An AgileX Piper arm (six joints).
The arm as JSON. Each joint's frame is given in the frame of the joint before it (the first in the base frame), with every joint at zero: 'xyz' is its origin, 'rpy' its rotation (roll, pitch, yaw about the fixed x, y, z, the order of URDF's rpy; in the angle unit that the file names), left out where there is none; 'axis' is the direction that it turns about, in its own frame. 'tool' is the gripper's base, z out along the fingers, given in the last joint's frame.
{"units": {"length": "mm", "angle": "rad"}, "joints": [
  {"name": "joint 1", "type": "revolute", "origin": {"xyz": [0.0, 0.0, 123.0]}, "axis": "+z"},
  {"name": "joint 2", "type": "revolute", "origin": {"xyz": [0.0, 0.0, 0.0]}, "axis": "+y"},
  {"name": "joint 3", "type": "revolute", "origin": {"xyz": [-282.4, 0.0, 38.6]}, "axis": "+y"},
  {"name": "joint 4", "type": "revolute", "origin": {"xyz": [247.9, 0.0, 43.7]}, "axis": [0.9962, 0.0, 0.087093]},
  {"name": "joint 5", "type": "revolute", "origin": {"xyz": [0.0, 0.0, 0.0]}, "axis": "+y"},
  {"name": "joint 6", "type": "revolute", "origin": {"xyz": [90.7, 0.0, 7.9]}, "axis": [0.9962, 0.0, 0.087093]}
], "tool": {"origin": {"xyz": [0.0, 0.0, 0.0], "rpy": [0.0, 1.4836, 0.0]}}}
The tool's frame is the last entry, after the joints.
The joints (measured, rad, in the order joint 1, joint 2, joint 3, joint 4, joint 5, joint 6), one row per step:
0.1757, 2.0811, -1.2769, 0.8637, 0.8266, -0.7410
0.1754, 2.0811, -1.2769, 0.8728, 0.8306, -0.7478
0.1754, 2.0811, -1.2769, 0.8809, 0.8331, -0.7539
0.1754, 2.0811, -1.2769, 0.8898, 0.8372, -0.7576
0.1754, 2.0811, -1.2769, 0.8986, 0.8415, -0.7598
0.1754, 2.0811, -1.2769, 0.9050, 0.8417, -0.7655
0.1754, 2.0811, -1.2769, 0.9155, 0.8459, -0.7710
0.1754, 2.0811, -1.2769, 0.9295, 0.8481, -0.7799
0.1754, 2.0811, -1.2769, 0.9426, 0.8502, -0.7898
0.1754, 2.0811, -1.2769, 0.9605, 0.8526, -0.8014
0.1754, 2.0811, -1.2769, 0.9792, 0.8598, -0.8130
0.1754, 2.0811, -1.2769, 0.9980, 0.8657, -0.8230
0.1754, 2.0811, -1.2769, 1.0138, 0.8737, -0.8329
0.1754, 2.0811, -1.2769, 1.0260, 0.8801, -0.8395
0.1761, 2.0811, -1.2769, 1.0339, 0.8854, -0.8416
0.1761, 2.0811, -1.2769, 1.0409, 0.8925, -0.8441
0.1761, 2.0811, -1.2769, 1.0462, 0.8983, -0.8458
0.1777, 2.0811, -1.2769, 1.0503, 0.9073, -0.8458
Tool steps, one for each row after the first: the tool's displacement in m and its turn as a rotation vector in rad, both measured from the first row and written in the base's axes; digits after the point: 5 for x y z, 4 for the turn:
-0.00007, 0.00046, 0.00041, 0.0076, 0.0001, 0.0015
-0.00007, 0.00093, 0.00076, 0.0140, -0.0007, 0.0025
-0.00017, 0.00150, 0.00117, 0.0219, 0.0012, 0.0020
-0.00029, 0.00206, 0.00159, 0.0299, 0.0040, 0.0004
-0.00014, 0.00237, 0.00185, 0.0342, 0.0015, 0.0009
-0.00020, 0.00301, 0.00235, 0.0432, 0.0024, 0.0007
0.00001, 0.00374, 0.00296, 0.0536, 0.0002, -0.0002
0.00021, 0.00442, 0.00354, 0.0633, -0.0029, 0.0002
0.00054, 0.00532, 0.00434, 0.0764, -0.0064, -0.0012
0.00051, 0.00641, 0.00528, 0.0923, -0.0068, -0.0003
0.00061, 0.00745, 0.00622, 0.1078, -0.0072, -0.0015
0.00047, 0.00843, 0.00710, 0.1222, -0.0067, 0.0004
0.00035, 0.00918, 0.00780, 0.1335, -0.0056, 0.0011
0.00009, 0.00998, 0.00828, 0.1416, -0.0028, 0.0014
-0.00025, 0.01053, 0.00878, 0.1499, 0.0008, 0.0029
-0.00053, 0.01096, 0.00917, 0.1564, 0.0038, 0.0042
-0.00132, 0.01205, 0.00959, 0.1637, 0.0100, 0.0085

